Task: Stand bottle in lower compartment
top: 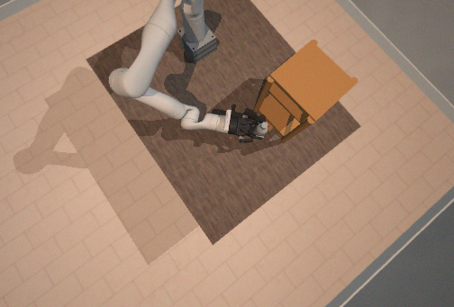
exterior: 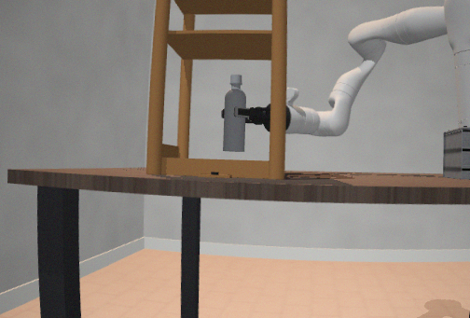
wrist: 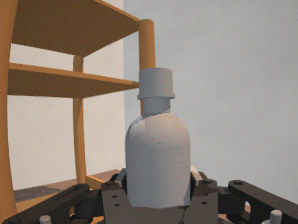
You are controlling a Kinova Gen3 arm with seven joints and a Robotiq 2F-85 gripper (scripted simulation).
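My hand is 3 cm below the grey bottle. Also, from my hand: orange shelving unit (1 cm ahead, 20 cm to the left, 4 cm above).
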